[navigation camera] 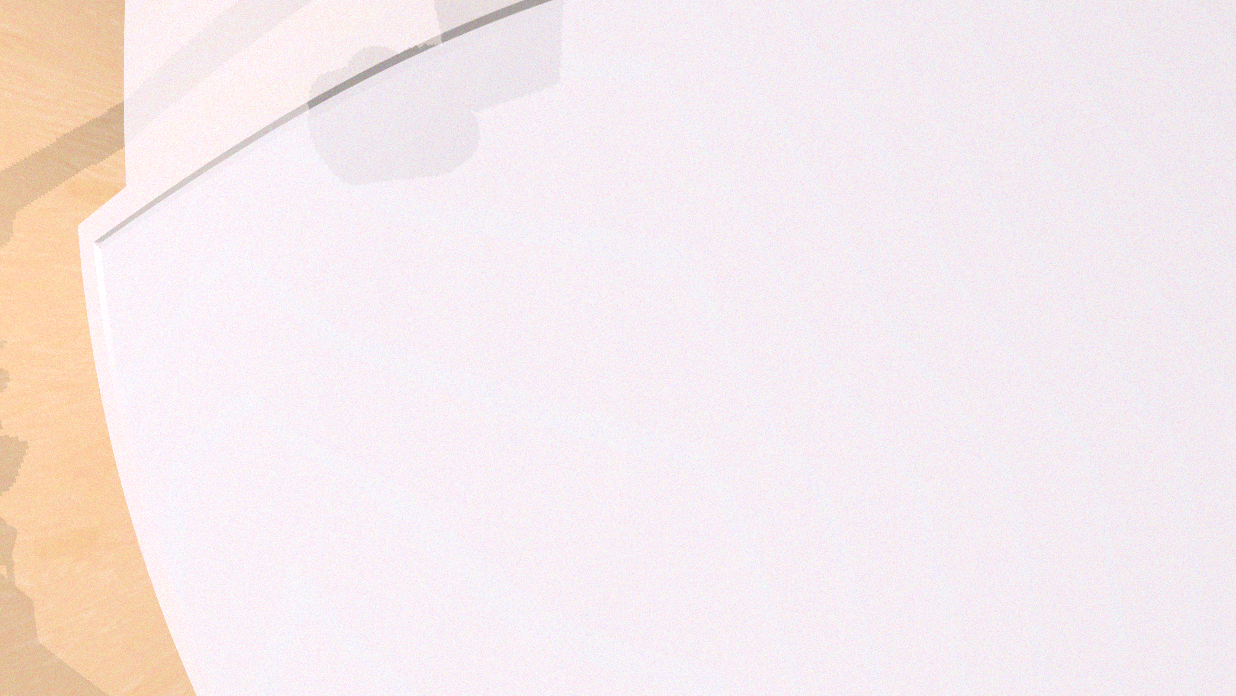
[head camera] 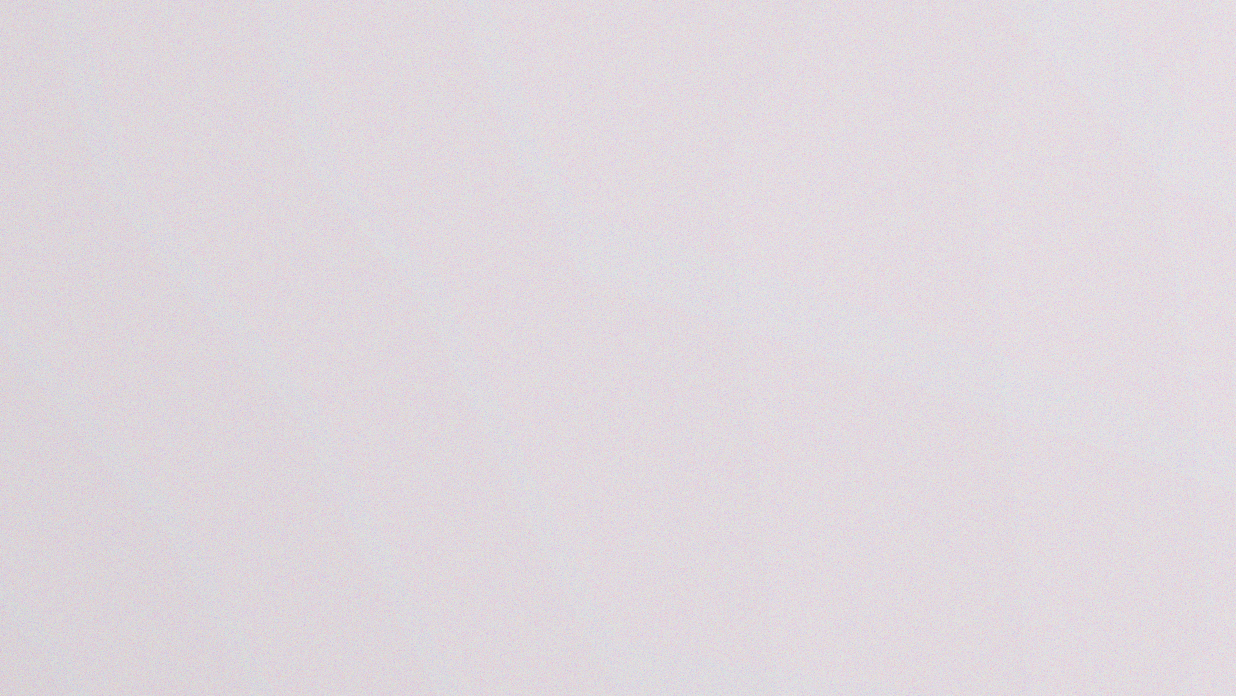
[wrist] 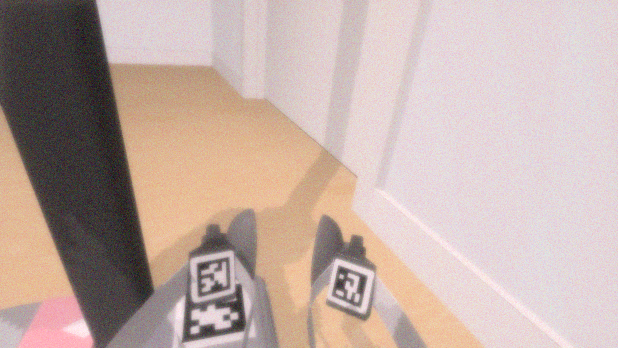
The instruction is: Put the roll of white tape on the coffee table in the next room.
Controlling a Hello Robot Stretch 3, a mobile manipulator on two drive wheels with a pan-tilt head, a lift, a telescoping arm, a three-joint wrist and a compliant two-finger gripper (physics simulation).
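Frame: origin at the robot's base, x back, y right, z up, level; centimetres.
Seen in the pictures: gripper, fingertip midpoint: [wrist: 285, 236].
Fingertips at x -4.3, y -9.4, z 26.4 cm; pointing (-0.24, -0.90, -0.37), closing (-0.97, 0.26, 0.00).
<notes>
A point is followed by its place in that frame.
My gripper [wrist: 285, 236] @[x -4.3, y -9.4, z 26.4 cm] is open in the wrist view, with a gap between its two fingertips and the wooden floor [wrist: 175, 150] @[x 10.6, y -80.2, z 0.0 cm] [navigation camera: 60, 389] @[x -28.9, y -11.2, z 0.0 cm] showing through it. No object shows between the fingers. The right finger is beside the foot of a white wall [wrist: 525, 150] @[x -35.5, y -19.3, z 27.0 cm]. The roll of white tape does not show in the head, navigation or wrist view. The coffee table does not show in these views either.
A pale, featureless surface [head camera: 617, 345] @[x -38.4, y -2.7, z 120.8 cm] fills the head view. A white wall or panel [navigation camera: 691, 389] @[x -38.0, y -4.7, z 121.4 cm] covers most of the navigation view, with shadows across its top left. In the wrist view, a white door frame [wrist: 385, 75] @[x -29.8, y -44.5, z 30.2 cm] stands ahead right and a black post [wrist: 75, 150] at left.
</notes>
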